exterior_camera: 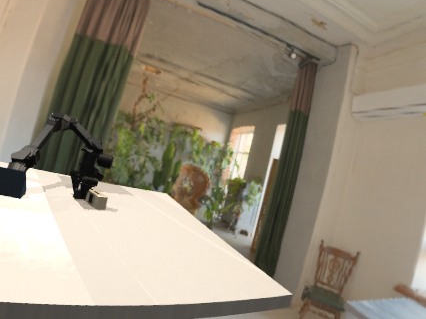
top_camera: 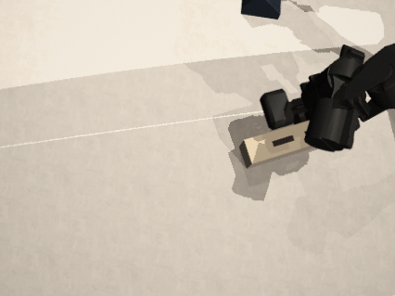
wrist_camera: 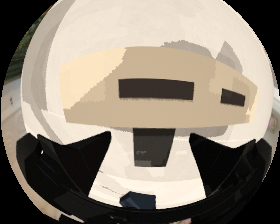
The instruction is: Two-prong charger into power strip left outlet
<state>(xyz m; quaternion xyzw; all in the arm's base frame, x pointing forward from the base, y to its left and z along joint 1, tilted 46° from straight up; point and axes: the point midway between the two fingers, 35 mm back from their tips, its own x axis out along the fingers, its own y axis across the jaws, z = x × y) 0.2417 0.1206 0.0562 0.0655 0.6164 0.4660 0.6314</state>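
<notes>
My gripper tip is 2 cm short of the black two-prong charger, 1 cm to the right of it and 1 cm below it.
</notes>
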